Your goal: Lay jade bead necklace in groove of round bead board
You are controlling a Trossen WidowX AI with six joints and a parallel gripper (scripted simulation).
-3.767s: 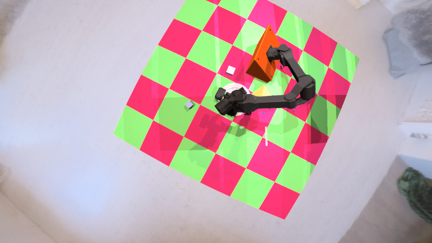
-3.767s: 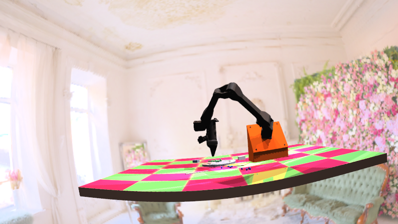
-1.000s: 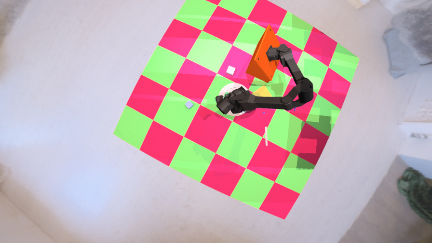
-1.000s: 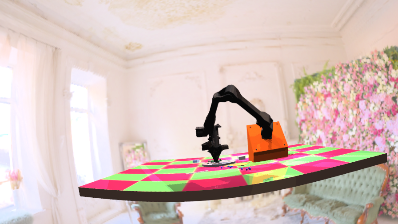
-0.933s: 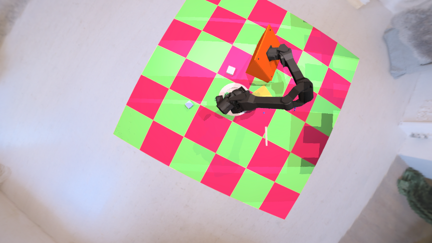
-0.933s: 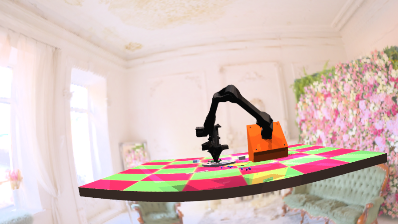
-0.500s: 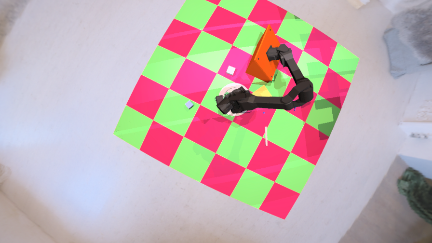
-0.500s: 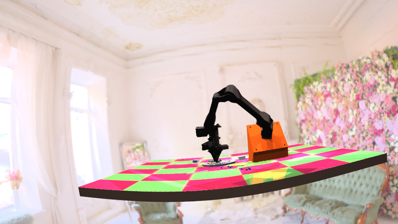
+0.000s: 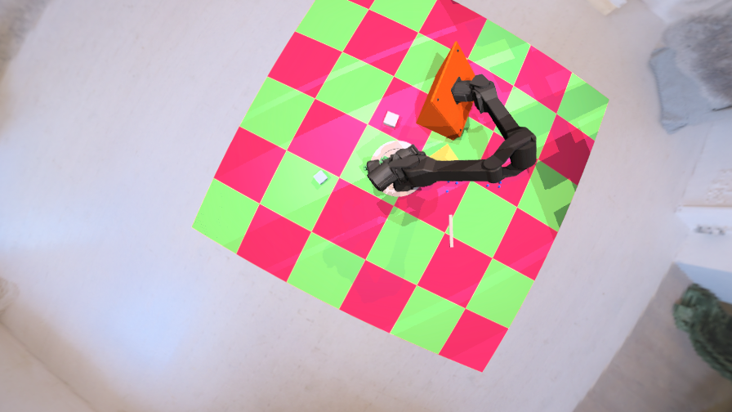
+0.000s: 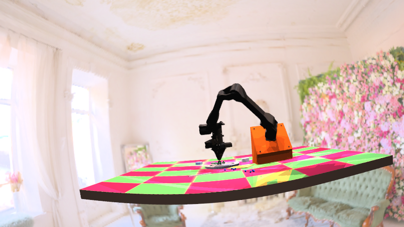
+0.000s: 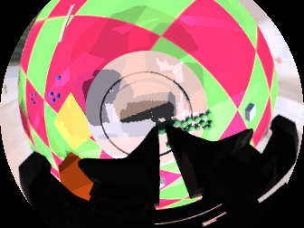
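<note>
Right now my gripper tip is 20 mm past the round bead board, 10 mm to the right of it and 30 mm above it. The rest, counted from my gripper tip: pale blue cube 160 mm ahead, 200 mm to the right, 30 mm below; then white cube 150 mm behind, 100 mm to the right, 30 mm below; then yellow patch 120 mm behind, 140 mm to the left, 40 mm below.
</note>
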